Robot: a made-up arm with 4 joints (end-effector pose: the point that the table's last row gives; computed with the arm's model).
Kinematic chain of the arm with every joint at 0, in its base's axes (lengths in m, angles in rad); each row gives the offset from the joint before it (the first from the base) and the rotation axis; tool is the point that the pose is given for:
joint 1: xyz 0 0 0.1 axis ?
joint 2: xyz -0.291 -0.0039 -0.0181 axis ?
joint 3: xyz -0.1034 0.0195 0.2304 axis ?
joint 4: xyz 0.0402 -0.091 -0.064 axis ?
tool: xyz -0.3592 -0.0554 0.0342
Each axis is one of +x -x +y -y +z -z.
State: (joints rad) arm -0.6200 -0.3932 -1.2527 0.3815
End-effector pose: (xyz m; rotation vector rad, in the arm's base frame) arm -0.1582 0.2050 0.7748 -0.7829 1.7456 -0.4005
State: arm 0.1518 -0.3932 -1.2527 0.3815
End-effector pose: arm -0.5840 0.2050 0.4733 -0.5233 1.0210 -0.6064
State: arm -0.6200 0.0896 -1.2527 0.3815
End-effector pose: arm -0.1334 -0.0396 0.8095 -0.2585 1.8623 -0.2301
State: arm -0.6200 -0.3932 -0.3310 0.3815
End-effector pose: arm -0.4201 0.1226 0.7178 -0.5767 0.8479 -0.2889
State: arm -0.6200 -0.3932 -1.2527 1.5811
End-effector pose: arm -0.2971 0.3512 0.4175 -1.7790 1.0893 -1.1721
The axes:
joint 1: -y
joint 2: +x
joint 3: -y
joint 4: -z

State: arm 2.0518 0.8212 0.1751 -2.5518
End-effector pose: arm 0.0136 -0.3517 0.0785 2.0191 1.3062 -1.3514
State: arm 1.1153 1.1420 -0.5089 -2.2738
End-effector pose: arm 0.1912 -0.1791 -0.1430 0.2224 1.3757 -2.7747
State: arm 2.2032 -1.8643 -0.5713 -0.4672
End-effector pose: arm 0.2462 0.4067 -0.4951 -0.5681 -0.9080 -1.5741
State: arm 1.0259 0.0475 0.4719 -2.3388
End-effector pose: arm -0.3201 -0.3118 0.1919 -1.6559 -0.7694 1.8140
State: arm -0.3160 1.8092 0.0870 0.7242
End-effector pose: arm -0.6048 -0.2060 0.3623 1.6682 0.8131 -0.8748
